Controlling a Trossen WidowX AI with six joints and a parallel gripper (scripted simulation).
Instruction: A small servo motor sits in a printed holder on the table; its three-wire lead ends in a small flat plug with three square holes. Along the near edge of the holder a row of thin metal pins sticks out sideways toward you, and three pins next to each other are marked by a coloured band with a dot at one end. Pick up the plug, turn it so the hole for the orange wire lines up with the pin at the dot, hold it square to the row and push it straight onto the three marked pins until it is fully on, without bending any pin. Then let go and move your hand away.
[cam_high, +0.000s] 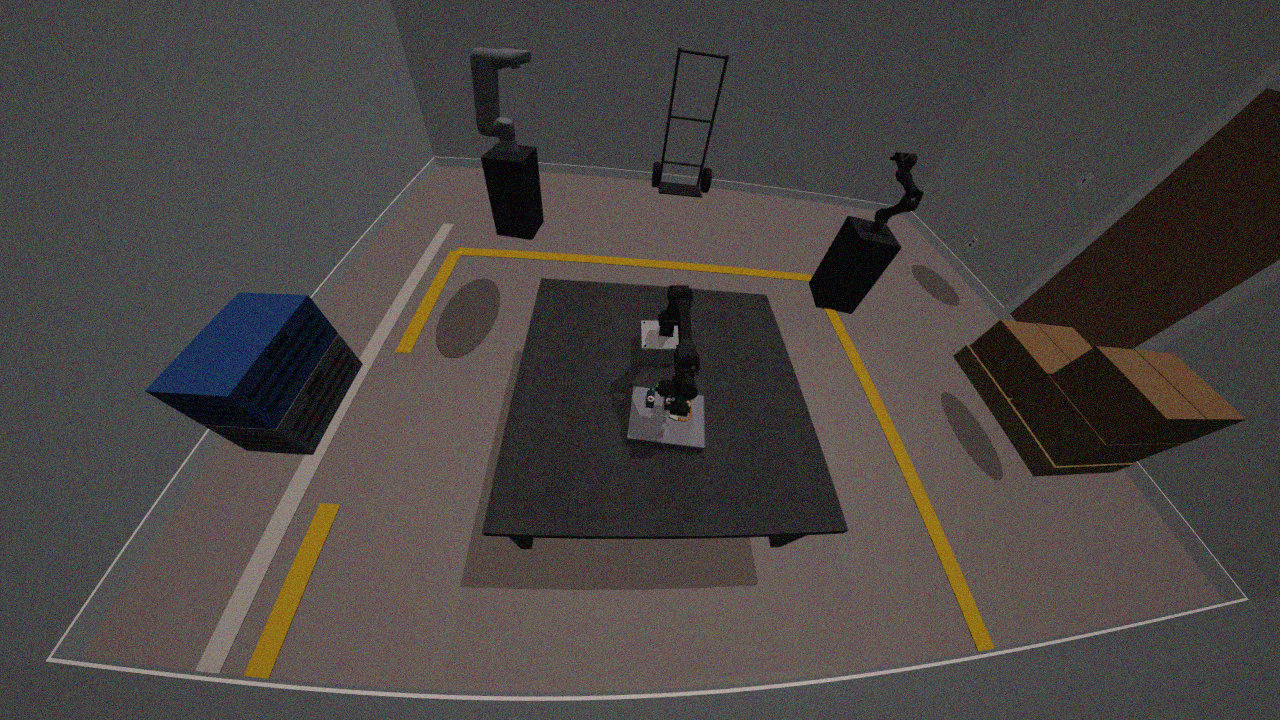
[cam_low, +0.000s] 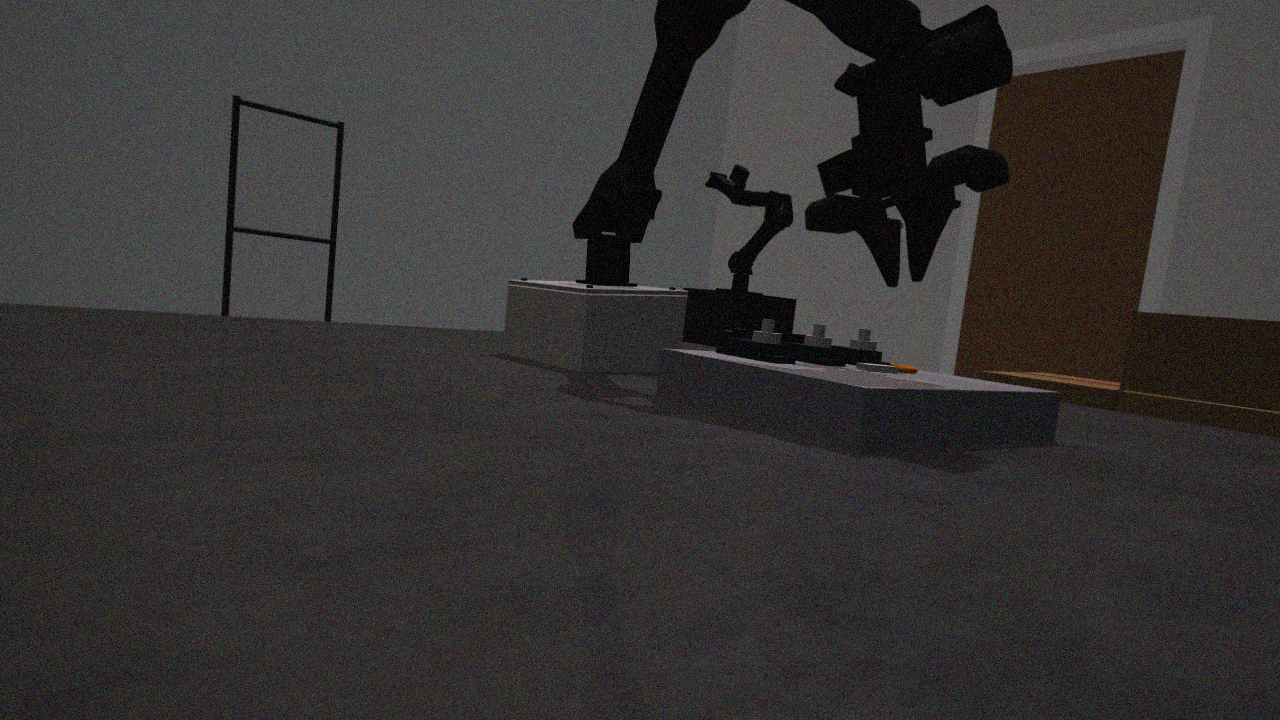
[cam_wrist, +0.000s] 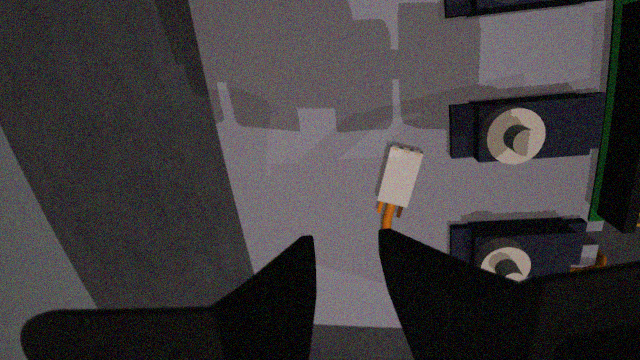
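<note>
Right now the grey base plate is 110 mm below my gripper tip, 20 mm to the right of it and 20 mm ahead of it. The rest, counted from my gripper tip: green band 140 mm behind, 70 mm to the right, 60 mm below.
</note>
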